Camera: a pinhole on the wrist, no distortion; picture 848 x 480 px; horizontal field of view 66.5 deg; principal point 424.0 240.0 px. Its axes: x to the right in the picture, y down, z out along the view. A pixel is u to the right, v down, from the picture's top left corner.
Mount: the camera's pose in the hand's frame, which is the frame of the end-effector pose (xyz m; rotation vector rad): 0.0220 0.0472 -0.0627 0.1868 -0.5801 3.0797
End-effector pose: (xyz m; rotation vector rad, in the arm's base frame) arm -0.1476 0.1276 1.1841 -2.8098 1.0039 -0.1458
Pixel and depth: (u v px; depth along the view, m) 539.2 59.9 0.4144
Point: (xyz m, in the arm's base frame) -0.0967 0.1670 0.8188
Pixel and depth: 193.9 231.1 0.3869
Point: 0.1027 0.0946 0.9311
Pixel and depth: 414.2 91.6 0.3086
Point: -0.0635 0.1134 0.9428
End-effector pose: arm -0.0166 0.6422 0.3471 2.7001 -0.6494 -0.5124
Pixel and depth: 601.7 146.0 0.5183
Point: -0.2259 0.6321 -0.0734
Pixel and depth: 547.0 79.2 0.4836
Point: -0.1983 0.5670 -0.0457
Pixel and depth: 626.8 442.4 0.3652
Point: -0.0890 0.7781 0.0685
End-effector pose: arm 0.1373 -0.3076 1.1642 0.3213 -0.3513 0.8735
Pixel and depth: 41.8 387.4 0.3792
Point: 0.3997 -0.3065 1.4708
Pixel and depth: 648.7 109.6 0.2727
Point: 0.0792 -0.4266 1.3448
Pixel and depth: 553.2 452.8 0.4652
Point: 0.2813 -0.6142 1.4105
